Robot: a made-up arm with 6 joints. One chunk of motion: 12 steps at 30 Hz.
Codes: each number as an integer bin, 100 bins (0 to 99) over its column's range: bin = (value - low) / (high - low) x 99, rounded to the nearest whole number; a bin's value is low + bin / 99 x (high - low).
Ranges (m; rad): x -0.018..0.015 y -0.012..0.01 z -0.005..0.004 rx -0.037..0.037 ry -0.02..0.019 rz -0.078..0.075
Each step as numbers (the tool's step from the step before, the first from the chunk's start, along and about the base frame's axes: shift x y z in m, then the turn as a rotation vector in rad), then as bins.
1 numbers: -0.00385 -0.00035 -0.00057 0.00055 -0.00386 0.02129
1 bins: 42 52 49 50 41 64
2 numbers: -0.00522 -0.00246 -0.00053 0.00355 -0.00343 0.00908
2 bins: 38 43 49 54 42 56
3 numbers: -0.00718 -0.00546 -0.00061 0.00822 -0.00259 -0.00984
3 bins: 32 29 48 60 44 44
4 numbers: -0.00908 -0.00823 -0.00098 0.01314 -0.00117 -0.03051
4 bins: 27 17 44 67 48 31
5 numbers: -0.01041 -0.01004 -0.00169 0.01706 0.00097 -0.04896
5 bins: 23 9 36 72 53 19
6 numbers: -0.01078 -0.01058 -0.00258 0.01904 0.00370 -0.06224
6 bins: 22 6 27 75 60 10
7 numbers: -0.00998 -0.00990 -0.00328 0.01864 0.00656 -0.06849
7 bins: 24 9 19 74 67 6
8 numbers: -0.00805 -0.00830 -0.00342 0.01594 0.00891 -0.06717
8 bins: 30 17 17 71 73 7
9 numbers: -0.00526 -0.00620 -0.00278 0.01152 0.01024 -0.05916
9 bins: 38 26 24 65 77 12
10 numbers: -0.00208 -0.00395 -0.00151 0.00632 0.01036 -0.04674
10 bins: 48 36 38 58 77 20
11 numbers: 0.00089 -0.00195 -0.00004 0.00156 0.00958 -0.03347
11 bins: 57 45 55 52 75 29
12 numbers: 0.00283 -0.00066 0.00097 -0.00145 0.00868 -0.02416
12 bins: 62 51 66 48 73 35
